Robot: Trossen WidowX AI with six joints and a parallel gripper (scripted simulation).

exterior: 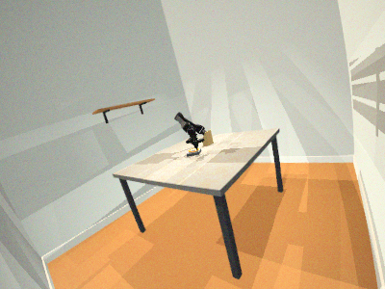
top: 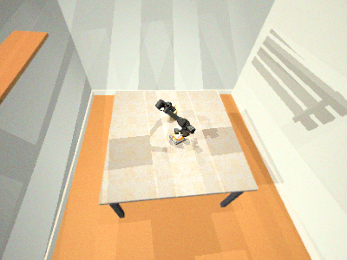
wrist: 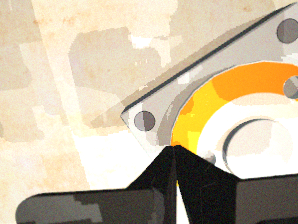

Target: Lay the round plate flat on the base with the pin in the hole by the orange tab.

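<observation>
My gripper tip is now 1 cm past the base, 5 cm to the left of it and 2 cm above it.
</observation>
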